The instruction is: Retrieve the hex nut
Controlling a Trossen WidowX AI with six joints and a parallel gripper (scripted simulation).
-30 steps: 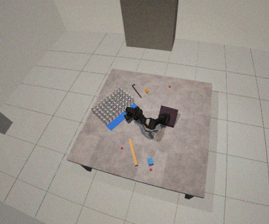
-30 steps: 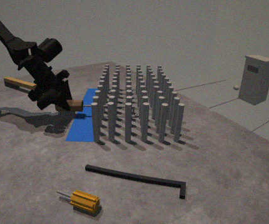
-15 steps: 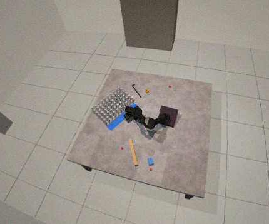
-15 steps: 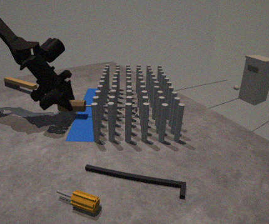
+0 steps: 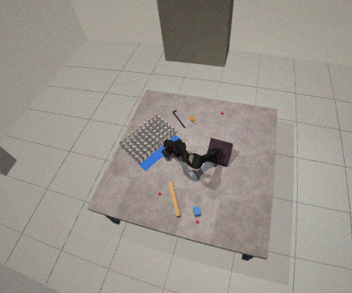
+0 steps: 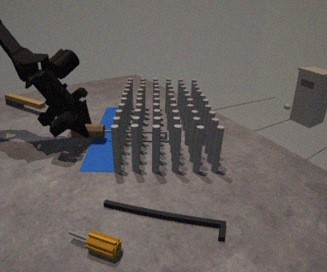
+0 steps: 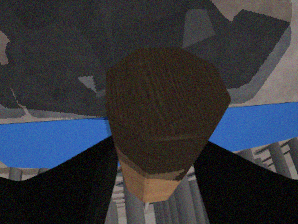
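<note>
The blue taped strip is 7 cm ahead of my gripper tip, 2 cm to the left of it and 2 cm below it. Round my gripper tip: brown-handled tool 9 cm ahead, 5 cm to the right; then blue block 33 cm behind, 44 cm to the left; then screwdriver 11 cm behind, 36 cm to the right, 1 cm below.
</note>
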